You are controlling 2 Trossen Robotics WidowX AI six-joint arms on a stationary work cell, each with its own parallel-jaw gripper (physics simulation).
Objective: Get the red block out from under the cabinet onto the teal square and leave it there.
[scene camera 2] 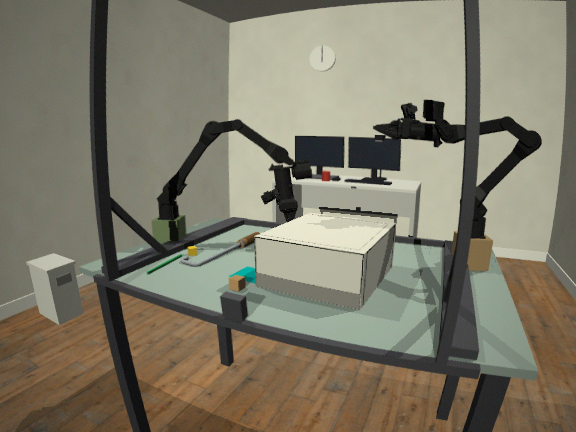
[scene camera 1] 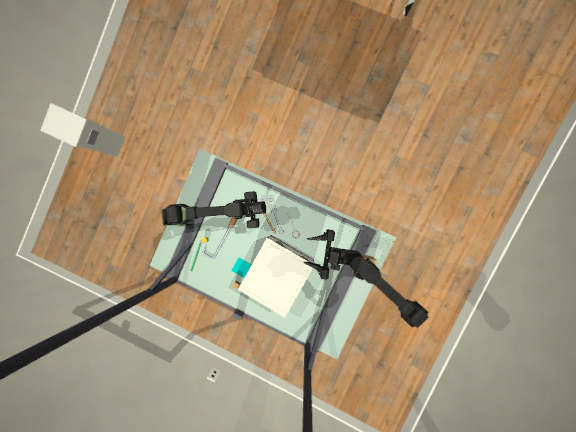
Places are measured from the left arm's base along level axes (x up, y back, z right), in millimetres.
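Where they show: right gripper, fingertip midpoint: (scene camera 2: 374,127) (scene camera 1: 305,250); left arm's base at its link origin: (scene camera 2: 168,217); right arm's base at its link origin: (scene camera 2: 473,235).
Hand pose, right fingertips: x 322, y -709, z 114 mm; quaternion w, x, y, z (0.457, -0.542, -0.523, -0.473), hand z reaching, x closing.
Observation:
Each offset is from my right fingertips to the top centre of the thing. "pt": to the spot under its first point.
The white cabinet @(dx -278, dy +151, dz +192 mm) (scene camera 1: 277,280) (scene camera 2: 310,260) stands on the table. The teal square @(pt dx -413, dy +377, dz +180 mm) (scene camera 1: 240,267) (scene camera 2: 244,274) lies flat against the cabinet's left side, and part of it may be covered. The red block does not show in either view. My left gripper (scene camera 1: 260,207) (scene camera 2: 290,218) is open and empty, pointing down beyond the cabinet's far left corner. A hooked grey tool (scene camera 1: 222,242) (scene camera 2: 215,257) with a wooden handle lies left of the cabinet, its handle partly under my left arm in scene camera 1. My right gripper (scene camera 1: 307,250) (scene camera 2: 376,128) is open, empty and high above the table.
A small brown block @(dx -384, dy +396, dz +279 mm) (scene camera 1: 236,285) (scene camera 2: 237,283) sits beside the teal square. A yellow block @(dx -389, dy +584, dz +22 mm) (scene camera 1: 204,240) (scene camera 2: 192,250) and a green stick @(dx -407, dy +644, dz +126 mm) (scene camera 1: 196,257) (scene camera 2: 164,264) lie farther left. A brown stick @(dx -407, dy +217, dz -98 mm) (scene camera 1: 270,223) and a round-ended grey tool @(pt dx -412, dy +54, dz -18 mm) (scene camera 1: 296,234) lie beyond the cabinet.

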